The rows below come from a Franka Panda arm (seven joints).
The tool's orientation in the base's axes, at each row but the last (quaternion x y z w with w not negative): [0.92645, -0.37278, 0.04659, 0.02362]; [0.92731, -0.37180, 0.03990, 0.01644]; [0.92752, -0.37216, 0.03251, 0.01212]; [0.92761, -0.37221, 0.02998, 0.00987]
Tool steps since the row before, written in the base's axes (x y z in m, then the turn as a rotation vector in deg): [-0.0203, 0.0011, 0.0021, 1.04, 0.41, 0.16]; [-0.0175, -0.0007, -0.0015, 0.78, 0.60, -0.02]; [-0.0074, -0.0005, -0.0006, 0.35, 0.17, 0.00]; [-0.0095, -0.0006, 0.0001, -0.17, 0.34, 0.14]
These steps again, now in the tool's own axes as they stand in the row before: [-0.0151, 0.0133, -0.0036, 0.48, -1.01, -0.12]; [-0.0123, 0.0126, 0.0005, 0.15, -0.97, 0.03]; [-0.0050, 0.0055, 0.0002, 0.14, -0.36, 0.01]; [-0.0064, 0.0070, -0.0005, -0.35, -0.13, -0.16]
